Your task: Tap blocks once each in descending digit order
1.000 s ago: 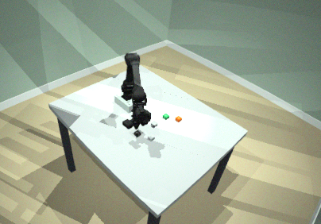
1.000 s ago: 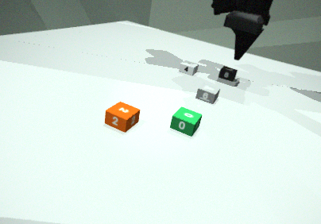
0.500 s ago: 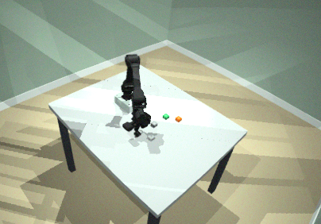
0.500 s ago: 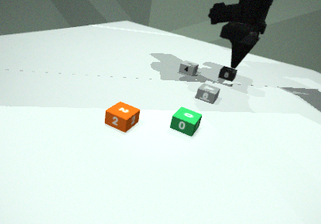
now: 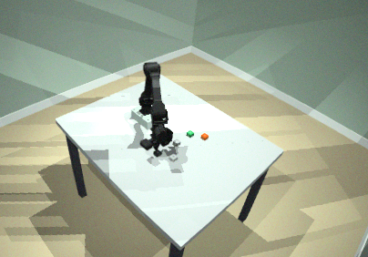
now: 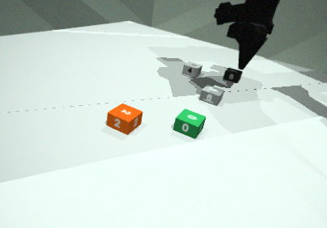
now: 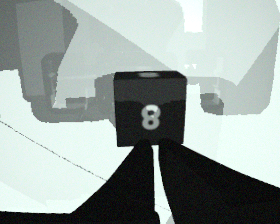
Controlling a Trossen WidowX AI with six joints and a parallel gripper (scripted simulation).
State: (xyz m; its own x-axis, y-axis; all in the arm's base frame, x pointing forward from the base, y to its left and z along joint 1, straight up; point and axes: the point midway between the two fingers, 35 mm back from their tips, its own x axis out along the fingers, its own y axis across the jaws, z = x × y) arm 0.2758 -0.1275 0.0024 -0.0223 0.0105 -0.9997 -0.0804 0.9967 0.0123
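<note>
Now: gripper tip 1 cm short of the black block marked 8 and 2 cm above it. From my gripper tip the other things lie so: grey block (1 cm ahead, 14 cm to the left, 2 cm below); white block (9 cm ahead, 5 cm to the left, 2 cm below); green block marked 0 (1 cm behind, 26 cm to the left, 2 cm below).
</note>
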